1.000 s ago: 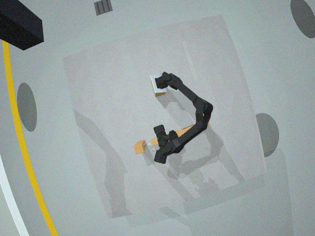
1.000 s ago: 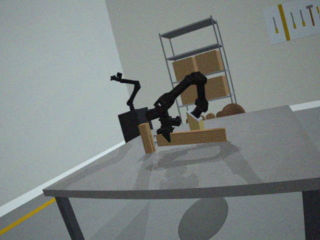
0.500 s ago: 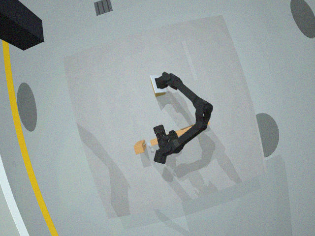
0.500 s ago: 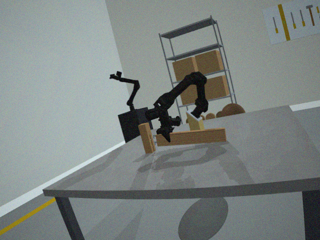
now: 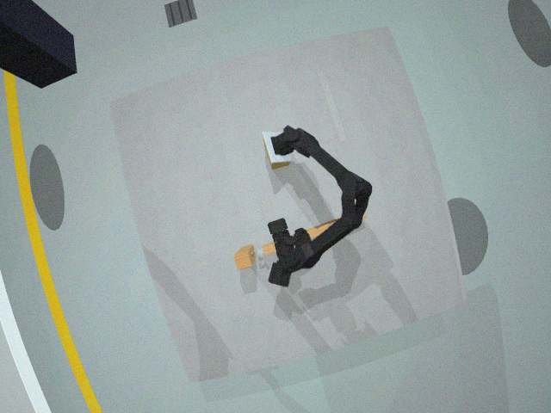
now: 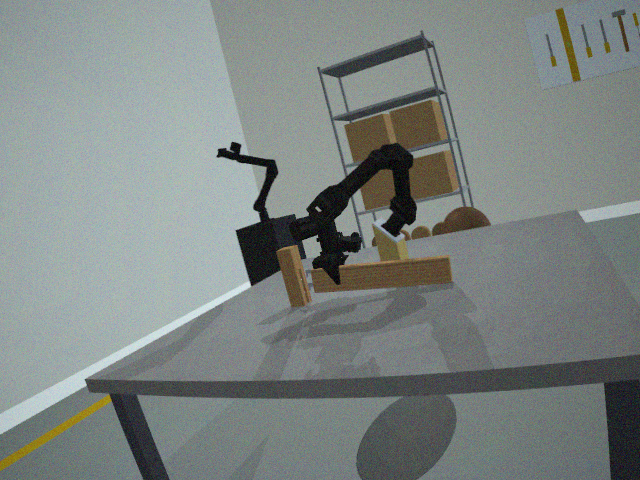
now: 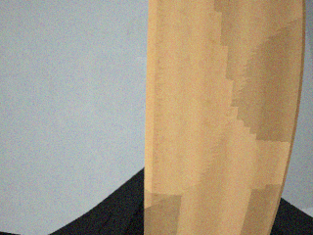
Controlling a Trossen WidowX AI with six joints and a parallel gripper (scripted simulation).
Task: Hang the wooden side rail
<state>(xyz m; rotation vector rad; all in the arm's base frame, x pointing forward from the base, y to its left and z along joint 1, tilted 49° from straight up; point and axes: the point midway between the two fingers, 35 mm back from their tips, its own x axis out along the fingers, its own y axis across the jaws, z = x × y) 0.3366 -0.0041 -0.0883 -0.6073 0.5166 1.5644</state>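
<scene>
Right now the wooden headboard post is 140 mm to the right of my gripper tip, 40 mm above it and 10 mm ahead of it.
</scene>
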